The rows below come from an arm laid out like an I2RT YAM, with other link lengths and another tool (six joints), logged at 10 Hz.
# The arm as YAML. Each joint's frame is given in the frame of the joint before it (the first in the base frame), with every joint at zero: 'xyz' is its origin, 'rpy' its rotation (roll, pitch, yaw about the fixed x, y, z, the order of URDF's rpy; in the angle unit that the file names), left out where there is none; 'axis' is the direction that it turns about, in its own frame. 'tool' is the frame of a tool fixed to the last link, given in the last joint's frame.
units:
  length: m
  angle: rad
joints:
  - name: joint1
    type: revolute
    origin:
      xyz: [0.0, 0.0, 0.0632]
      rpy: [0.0, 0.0, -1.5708]
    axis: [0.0, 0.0, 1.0]
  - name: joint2
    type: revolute
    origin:
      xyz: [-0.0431, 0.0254, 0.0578]
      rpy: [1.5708, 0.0, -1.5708]
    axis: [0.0, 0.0, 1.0]
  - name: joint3
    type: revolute
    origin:
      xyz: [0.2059, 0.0, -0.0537]
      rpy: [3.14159, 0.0, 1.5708]
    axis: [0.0, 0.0, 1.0]
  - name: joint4
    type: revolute
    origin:
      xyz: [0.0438, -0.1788, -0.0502]
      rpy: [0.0, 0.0, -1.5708]
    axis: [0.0, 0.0, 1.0]
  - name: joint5
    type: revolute
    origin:
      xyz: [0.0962, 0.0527, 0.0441]
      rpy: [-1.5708, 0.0, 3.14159]
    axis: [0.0, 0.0, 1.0]
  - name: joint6
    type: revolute
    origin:
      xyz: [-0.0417, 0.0, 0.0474]
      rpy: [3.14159, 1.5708, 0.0]
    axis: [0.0, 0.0, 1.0]
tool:
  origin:
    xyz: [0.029, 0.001, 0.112]
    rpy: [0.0, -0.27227, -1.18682]
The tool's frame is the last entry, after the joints.
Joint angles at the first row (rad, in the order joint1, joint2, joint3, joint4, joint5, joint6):
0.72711 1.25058 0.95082 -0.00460 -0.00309 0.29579
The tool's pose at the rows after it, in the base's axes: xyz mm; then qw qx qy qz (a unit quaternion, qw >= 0):
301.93 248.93 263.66 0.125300 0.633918 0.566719 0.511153
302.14 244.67 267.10 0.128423 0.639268 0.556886 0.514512
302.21 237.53 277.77 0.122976 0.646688 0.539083 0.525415
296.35 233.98 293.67 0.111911 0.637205 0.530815 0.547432
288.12 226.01 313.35 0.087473 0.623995 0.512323 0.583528
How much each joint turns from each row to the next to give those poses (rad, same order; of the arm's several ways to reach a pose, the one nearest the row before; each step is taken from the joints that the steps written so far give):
0.00010 -0.00925 -0.00429 0.00149 0.00686 0.00983
-0.00078 -0.01524 -0.00543 0.00110 0.01774 0.01079
-0.00995 -0.02864 0.00292 -0.00265 0.00511 0.02881
-0.00697 -0.04330 -0.00607 0.01329 -0.02635 0.00908
-0.02188 -0.06568 -0.04258 0.06325 -0.05332 0.03331

